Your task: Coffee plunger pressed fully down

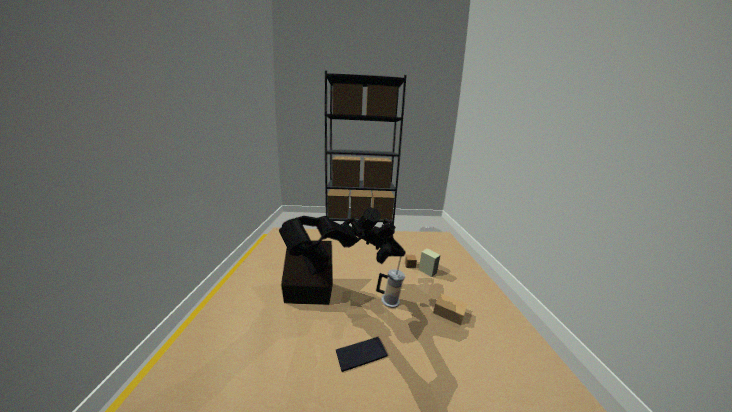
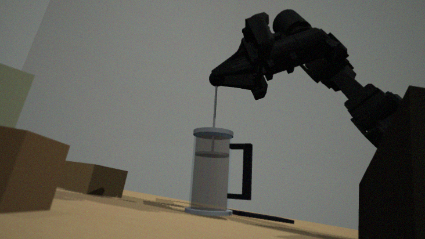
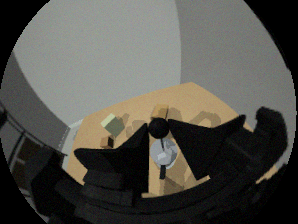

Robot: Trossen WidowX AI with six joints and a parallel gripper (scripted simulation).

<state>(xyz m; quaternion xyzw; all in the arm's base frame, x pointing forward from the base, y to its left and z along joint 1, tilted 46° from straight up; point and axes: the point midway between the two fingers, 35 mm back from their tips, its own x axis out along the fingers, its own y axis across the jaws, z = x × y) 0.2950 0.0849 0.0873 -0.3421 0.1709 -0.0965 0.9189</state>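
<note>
Right now my gripper tip is 3 cm past the coffee press and 12 cm above it. From my gripper tip the other things lie so: dark flat pad (14 cm behind, 25 cm to the right, 23 cm below).
</note>
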